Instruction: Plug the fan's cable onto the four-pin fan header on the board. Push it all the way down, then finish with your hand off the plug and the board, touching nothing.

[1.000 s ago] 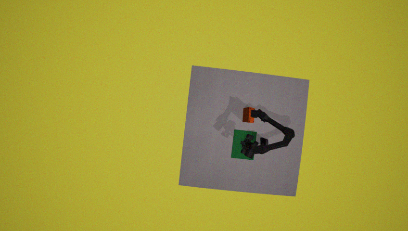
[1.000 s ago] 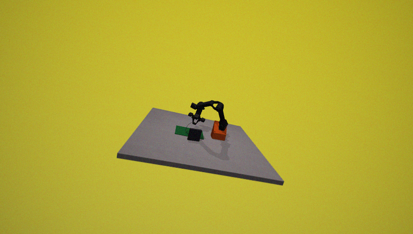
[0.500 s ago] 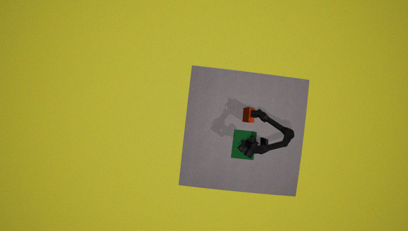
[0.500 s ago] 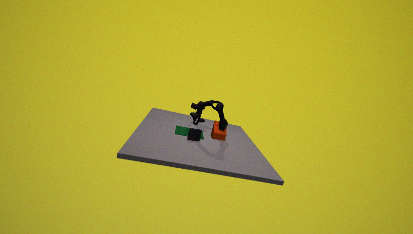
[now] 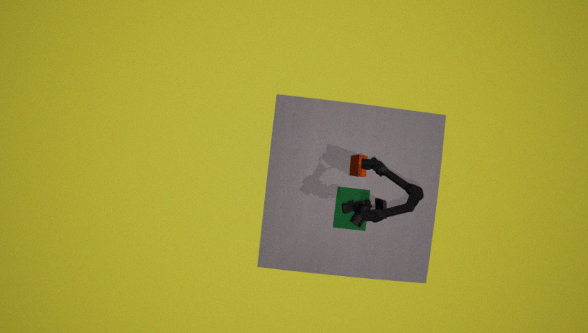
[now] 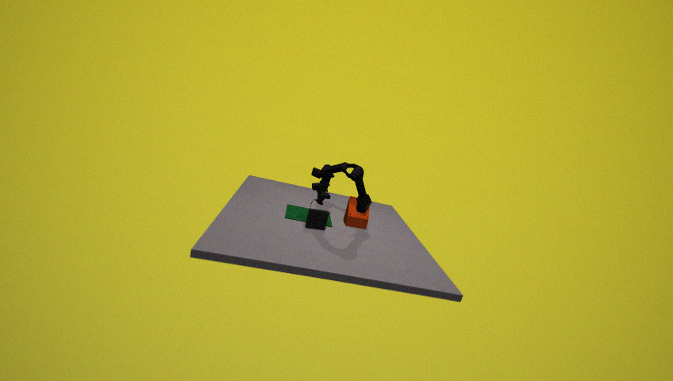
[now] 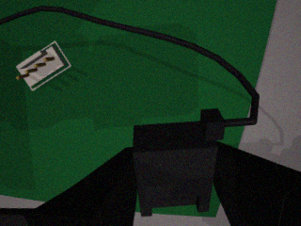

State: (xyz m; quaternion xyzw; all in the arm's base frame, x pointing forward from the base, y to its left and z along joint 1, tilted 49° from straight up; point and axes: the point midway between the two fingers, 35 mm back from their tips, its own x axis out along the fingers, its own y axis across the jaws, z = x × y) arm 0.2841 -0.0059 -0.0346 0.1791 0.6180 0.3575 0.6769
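Now: gripper tip 5 cm short of the green board, 4 cm to the right of it and 11 cm above it. The rest, counted from my gripper tip: black fan (1 cm ahead, 22 cm to the left, 3 cm below); then fan plug (1 cm behind); then white four-pin header (2 cm ahead, 9 cm to the left, 9 cm below).
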